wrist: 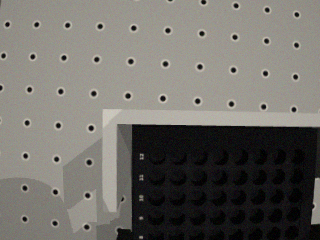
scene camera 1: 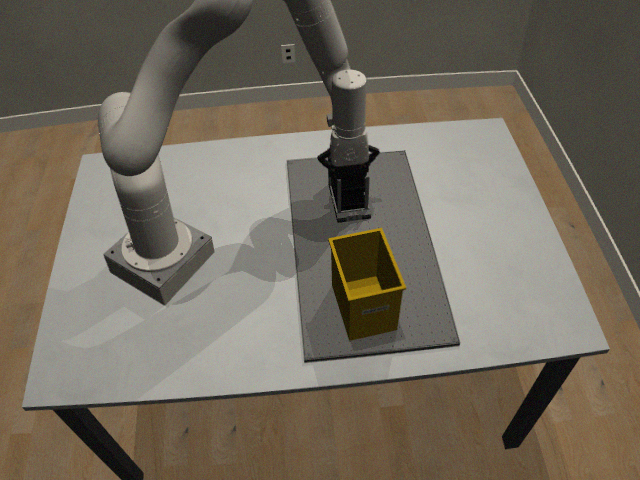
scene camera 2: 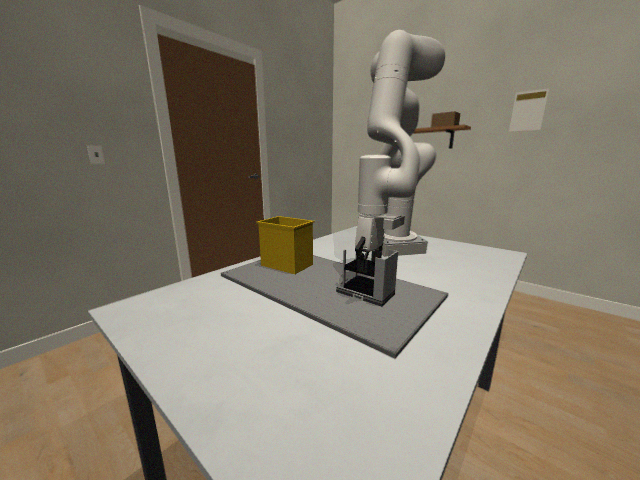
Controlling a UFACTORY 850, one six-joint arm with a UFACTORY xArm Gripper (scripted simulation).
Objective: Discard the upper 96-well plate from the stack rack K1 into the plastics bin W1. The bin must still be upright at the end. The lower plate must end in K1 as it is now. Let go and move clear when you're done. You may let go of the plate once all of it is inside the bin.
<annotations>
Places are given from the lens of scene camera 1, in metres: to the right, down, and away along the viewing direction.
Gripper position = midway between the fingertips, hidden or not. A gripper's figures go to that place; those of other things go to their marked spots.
my gripper (scene camera 1: pixel 348 175): 0.08, -0.18, 1.61
yellow plastics bin W1 (scene camera 1: pixel 363 261): 0.11, 0.05, 1.43
black 96-well plate (scene camera 1: pixel 349 185): 0.08, -0.15, 1.58
</annotations>
